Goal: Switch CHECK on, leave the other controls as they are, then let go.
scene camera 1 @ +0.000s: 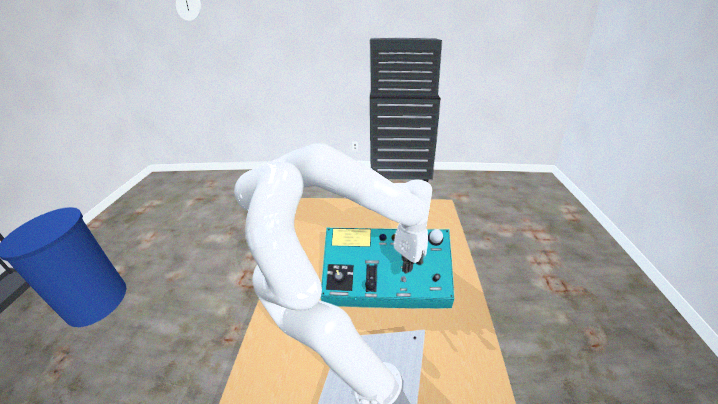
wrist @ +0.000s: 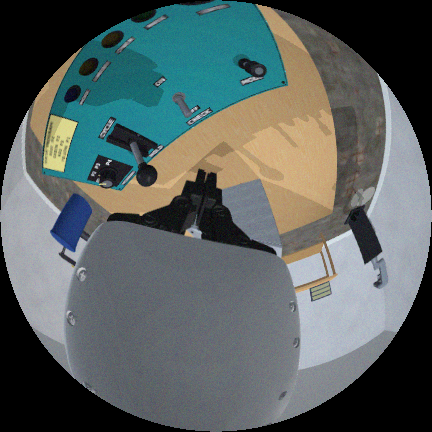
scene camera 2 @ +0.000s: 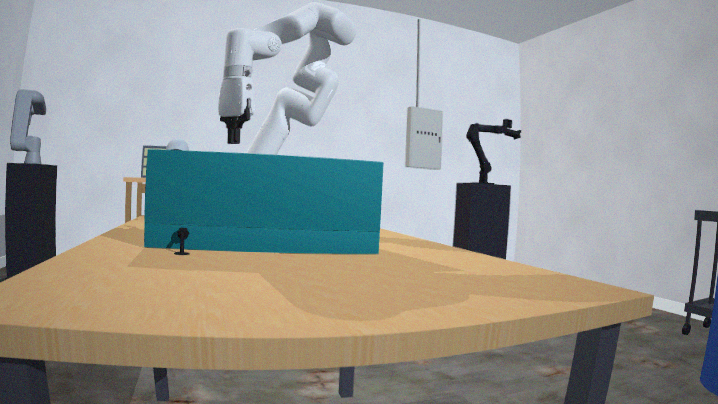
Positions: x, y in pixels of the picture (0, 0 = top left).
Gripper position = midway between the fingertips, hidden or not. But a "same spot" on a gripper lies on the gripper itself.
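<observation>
You can see the gripper in scene camera 1 [407, 271], and it shows in the wrist view and scene camera 2 too. On the gripper, [wrist: 213, 219] and [scene camera 2: 228, 122] are the same spot. There's a teal control panel as well, and on that panel [wrist: 128, 90] is the same spot as [scene camera 1: 393, 260].
</observation>
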